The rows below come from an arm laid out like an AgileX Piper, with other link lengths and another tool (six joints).
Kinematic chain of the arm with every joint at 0, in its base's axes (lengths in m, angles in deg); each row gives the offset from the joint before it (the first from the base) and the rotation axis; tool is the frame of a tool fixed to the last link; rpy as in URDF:
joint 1: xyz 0 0 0.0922 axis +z
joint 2: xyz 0 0 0 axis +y
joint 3: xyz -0.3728 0 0.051 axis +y
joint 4: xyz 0.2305 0 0.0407 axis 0.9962 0 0.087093
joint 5: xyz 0 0 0 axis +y
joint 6: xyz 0.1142 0 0.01 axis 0.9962 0 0.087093
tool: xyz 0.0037 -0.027 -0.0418 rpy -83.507 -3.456 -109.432
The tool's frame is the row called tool.
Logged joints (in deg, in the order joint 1, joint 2, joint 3, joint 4, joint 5, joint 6), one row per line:
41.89, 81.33, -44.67, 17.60, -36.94, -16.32
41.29, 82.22, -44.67, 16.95, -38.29, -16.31
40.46, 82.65, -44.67, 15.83, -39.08, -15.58
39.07, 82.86, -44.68, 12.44, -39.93, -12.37
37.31, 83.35, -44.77, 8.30, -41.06, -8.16
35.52, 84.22, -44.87, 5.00, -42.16, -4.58
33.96, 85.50, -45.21, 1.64, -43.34, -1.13
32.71, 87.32, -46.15, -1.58, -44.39, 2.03
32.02, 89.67, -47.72, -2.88, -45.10, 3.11
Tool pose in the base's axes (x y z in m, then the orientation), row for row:
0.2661, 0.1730, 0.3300, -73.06, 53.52, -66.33
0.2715, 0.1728, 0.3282, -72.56, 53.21, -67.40
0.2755, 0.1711, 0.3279, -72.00, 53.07, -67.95
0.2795, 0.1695, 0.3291, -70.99, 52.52, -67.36
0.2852, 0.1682, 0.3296, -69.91, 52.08, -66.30
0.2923, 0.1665, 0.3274, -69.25, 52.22, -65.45
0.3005, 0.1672, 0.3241, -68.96, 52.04, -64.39
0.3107, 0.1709, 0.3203, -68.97, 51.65, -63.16
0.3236, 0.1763, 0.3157, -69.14, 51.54, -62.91
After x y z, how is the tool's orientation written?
As a rotation vector, in degrees.
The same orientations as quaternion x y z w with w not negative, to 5 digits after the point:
-0.54037, 0.39585, -0.49060, 0.55733
-0.53641, 0.39336, -0.49826, 0.55613
-0.53242, 0.39244, -0.50247, 0.55682
-0.52697, 0.38986, -0.50002, 0.56594
-0.52135, 0.38838, -0.49443, 0.57698
-0.51775, 0.39042, -0.48934, 0.58314
-0.51695, 0.39011, -0.48269, 0.58956
-0.51840, 0.38821, -0.47473, 0.59598
-0.51981, 0.38749, -0.47297, 0.59661

